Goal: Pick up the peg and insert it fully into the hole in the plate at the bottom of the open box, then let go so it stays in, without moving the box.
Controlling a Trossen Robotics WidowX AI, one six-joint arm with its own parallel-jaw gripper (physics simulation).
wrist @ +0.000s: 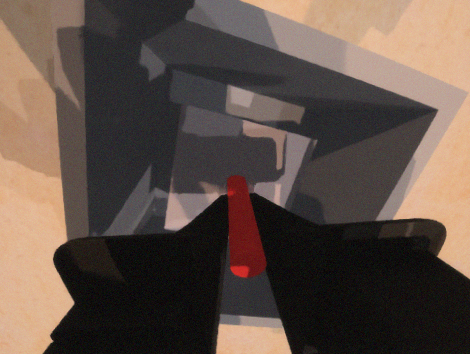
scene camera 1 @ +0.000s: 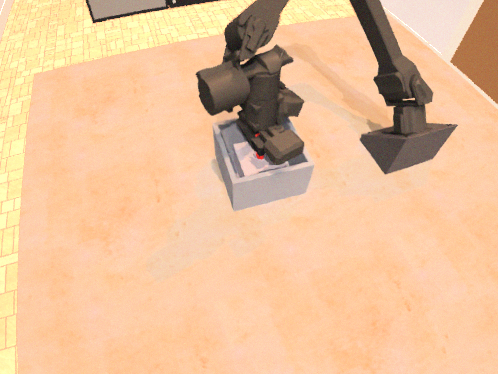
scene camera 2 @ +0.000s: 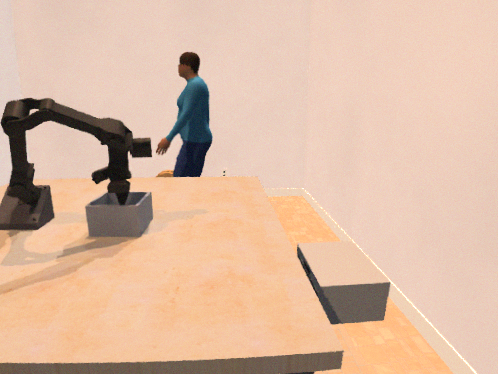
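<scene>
The red peg is held between the fingers of my gripper, which is shut on it and reaches down inside the open box. The grey box stands upright on the table. The light plate lies at the bottom of the box. In the wrist view the peg's far end is over the plate, at the place of the hole; the hole does not show clearly, so how deep the peg is in it cannot be told. In scene camera 2 the box wall hides the fingertips and peg.
The box walls stand close around my gripper on all sides. The arm's base stands on the table beside the box. A grey block-shaped cabinet stands on the floor past the table edge, and a person is behind the table.
</scene>
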